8 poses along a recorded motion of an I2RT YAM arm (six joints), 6.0 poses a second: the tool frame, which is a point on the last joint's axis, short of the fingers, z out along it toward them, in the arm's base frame.
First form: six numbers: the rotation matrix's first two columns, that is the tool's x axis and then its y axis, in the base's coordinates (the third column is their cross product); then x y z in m.
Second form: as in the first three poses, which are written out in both.
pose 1, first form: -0.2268 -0.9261 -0.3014 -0.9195 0.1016 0.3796 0.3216 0.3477 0.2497
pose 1, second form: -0.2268 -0.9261 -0.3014 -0.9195 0.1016 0.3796 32.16 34.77 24.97
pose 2, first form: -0.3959 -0.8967 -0.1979 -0.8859 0.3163 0.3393 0.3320 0.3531 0.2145
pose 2, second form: -0.3959 -0.8967 -0.1979 -0.8859 0.3163 0.3393 33.20 35.31 21.45
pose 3, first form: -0.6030 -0.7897 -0.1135 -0.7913 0.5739 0.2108 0.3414 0.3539 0.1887
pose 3, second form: -0.6030 -0.7897 -0.1135 -0.7913 0.5739 0.2108 34.14 35.39 18.87
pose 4, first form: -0.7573 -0.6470 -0.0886 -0.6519 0.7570 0.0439 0.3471 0.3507 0.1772
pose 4, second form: -0.7573 -0.6470 -0.0886 -0.6519 0.7570 0.0439 34.71 35.07 17.72
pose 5, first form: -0.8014 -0.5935 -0.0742 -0.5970 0.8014 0.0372 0.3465 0.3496 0.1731
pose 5, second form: -0.8014 -0.5935 -0.0742 -0.5970 0.8014 0.0372 34.65 34.96 17.31
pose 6, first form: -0.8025 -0.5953 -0.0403 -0.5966 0.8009 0.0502 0.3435 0.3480 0.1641
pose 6, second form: -0.8025 -0.5953 -0.0403 -0.5966 0.8009 0.0502 34.35 34.80 16.41
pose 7, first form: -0.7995 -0.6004 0.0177 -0.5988 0.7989 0.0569 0.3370 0.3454 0.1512
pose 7, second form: -0.7995 -0.6004 0.0177 -0.5988 0.7989 0.0569 33.70 34.54 15.12
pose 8, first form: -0.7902 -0.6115 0.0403 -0.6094 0.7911 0.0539 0.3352 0.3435 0.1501
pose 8, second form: -0.7902 -0.6115 0.0403 -0.6094 0.7911 0.0539 33.52 34.35 15.01
